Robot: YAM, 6 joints.
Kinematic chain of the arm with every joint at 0, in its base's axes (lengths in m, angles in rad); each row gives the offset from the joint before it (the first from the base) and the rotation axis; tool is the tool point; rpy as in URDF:
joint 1: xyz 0 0 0.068 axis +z
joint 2: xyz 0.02 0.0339 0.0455 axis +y
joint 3: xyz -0.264 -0.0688 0 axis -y
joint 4: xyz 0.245 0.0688 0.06 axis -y
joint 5: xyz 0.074 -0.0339 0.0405 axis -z
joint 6: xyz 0.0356 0 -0.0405 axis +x
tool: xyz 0 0 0 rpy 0 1.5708 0
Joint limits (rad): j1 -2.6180..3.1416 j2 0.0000..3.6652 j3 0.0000..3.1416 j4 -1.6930..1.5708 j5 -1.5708..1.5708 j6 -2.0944..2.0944
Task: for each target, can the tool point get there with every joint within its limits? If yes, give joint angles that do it. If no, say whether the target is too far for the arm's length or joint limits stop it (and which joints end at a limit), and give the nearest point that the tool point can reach.
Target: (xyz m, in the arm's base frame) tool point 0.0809 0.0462 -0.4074
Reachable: no: joint limits stop it (at a limit: joint 2) | nearest point 0.0993 0.0567 -0.3545 | short by 0.057 m
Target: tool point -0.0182 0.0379 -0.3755
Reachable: no: joint limits stop it (at a limit: joint 2) | nearest point -0.0292 0.0608 -0.3317 | short by 0.051 m
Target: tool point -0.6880 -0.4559 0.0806
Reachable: no: too far | nearest point -0.5379 -0.3565 0.0880 | short by 0.180 m
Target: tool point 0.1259 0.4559 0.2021
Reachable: yes | joints 1.2531 2.2140 1.8495 -0.7593 -0.6957 1.0824
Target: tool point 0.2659 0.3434 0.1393
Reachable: yes | joints 0.8330 2.2083 1.5291 -0.5566 -1.2919 0.9374
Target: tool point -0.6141 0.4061 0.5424
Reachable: no: too far | nearest point -0.4645 0.3072 0.4350 | short by 0.209 m
